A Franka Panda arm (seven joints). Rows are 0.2 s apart.
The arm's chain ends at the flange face. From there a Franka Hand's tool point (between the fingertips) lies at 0.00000 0.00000 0.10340 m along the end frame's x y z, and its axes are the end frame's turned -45 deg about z.
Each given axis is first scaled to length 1.
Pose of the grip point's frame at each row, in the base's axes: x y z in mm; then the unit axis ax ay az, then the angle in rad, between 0 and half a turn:
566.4 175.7 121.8 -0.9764 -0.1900 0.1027 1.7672
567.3 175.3 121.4 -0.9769 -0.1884 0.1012 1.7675
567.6 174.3 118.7 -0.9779 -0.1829 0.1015 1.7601
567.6 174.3 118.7 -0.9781 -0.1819 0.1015 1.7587
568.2 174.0 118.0 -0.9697 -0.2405 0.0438 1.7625
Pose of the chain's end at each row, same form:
598.1 79.1 140.7 -0.9064 0.1842 0.3802 1.9632
598.6 78.6 140.3 -0.9066 0.1858 0.3790 1.9624
598.4 77.3 136.9 -0.9046 0.1907 0.3811 1.9560
598.3 77.2 136.8 -0.9043 0.1916 0.3815 1.9548
597.8 76.9 137.5 -0.9315 0.1404 0.3357 1.9168

